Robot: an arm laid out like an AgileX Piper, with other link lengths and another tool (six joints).
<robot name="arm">
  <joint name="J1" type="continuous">
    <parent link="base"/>
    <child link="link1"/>
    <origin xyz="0 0 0.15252"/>
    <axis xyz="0 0 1"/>
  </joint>
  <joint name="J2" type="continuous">
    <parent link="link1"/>
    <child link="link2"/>
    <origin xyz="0 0 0"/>
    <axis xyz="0 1 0"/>
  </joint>
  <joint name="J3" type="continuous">
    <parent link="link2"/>
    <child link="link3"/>
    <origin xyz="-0.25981 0 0.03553"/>
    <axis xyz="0 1 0"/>
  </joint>
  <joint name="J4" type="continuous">
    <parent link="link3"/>
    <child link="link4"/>
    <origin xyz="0.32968 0 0.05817"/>
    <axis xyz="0.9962 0 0.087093"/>
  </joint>
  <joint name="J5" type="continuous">
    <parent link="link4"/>
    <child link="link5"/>
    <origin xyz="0 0 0"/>
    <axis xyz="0 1 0"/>
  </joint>
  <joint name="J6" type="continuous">
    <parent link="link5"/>
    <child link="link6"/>
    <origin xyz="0.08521 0 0.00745"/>
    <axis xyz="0.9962 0 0.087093"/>
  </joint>
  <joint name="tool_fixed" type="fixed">
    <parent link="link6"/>
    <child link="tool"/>
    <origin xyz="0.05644 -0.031 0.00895" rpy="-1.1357 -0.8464 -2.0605"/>
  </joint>
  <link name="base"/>
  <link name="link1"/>
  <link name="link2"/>
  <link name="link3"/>
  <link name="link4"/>
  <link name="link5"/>
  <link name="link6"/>
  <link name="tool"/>
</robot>
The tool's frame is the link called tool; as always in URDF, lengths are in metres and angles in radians. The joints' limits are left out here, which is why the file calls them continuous.
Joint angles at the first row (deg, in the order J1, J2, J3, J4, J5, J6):
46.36 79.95 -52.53 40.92 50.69 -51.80
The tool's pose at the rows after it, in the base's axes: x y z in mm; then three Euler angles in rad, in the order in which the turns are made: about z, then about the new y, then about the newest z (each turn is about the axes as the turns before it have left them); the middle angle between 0 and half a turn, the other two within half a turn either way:
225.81, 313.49, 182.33, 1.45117, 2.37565, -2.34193
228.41, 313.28, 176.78, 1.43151, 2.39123, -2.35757
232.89, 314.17, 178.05, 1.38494, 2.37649, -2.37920
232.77, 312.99, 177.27, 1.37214, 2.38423, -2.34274
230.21, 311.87, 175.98, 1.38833, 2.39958, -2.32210
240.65, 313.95, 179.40, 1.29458, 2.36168, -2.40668
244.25, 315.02, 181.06, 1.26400, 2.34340, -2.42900
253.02, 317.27, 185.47, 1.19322, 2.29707, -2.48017
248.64, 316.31, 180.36, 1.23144, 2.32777, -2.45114
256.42, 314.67, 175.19, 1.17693, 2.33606, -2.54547
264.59, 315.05, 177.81, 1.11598, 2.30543, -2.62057
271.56, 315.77, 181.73, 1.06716, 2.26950, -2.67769
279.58, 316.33, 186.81, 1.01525, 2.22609, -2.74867
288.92, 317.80, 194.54, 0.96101, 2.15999, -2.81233
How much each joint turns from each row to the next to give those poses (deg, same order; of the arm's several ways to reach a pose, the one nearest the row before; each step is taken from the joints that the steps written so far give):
1.63 1.99 0.01 -3.48 -1.54 0.45
0.12 0.79 -0.01 -1.13 -0.91 0.71
0.00 0.00 0.00 -0.12 -1.96 0.93
0.00 0.00 0.00 0.00 -0.04 2.71
0.10 0.00 0.00 -0.37 0.99 0.87
0.00 0.00 0.00 -0.92 -4.30 0.00
0.00 0.00 0.00 0.02 -1.63 0.00
0.00 0.00 0.00 -0.01 -3.98 0.00
0.00 0.39 0.00 0.00 2.06 0.00
0.00 0.92 0.00 -3.63 -2.18 -0.10
0.00 0.13 0.01 -1.96 -3.19 -0.01
0.00 0.00 -0.01 -1.39 -2.97 0.00
0.00 0.01 0.00 -2.15 -3.43 0.01
0.00 0.00 0.00 -1.69 -4.61 -0.01

